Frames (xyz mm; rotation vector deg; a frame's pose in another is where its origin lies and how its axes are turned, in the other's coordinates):
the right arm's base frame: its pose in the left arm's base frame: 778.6 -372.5 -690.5 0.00 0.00 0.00
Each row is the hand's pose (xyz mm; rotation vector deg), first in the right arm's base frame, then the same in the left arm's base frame.
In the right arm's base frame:
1: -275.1 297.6 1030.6 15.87 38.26 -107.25
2: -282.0 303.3 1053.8 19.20 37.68 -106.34
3: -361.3 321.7 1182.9 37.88 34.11 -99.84
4: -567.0 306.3 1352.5 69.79 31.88 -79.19
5: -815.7 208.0 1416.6 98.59 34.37 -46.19
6: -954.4 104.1 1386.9 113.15 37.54 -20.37
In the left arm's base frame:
1: 503.5 -74.9 340.1 15.87 38.26 -107.25
2: 496.6 -69.2 363.3 19.20 37.68 -106.34
3: 417.3 -50.8 492.4 37.88 34.11 -99.84
4: 211.6 -66.2 662.0 69.79 31.88 -79.19
5: -37.1 -164.5 726.1 98.59 34.37 -46.19
6: -175.8 -268.4 696.4 113.15 37.54 -20.37

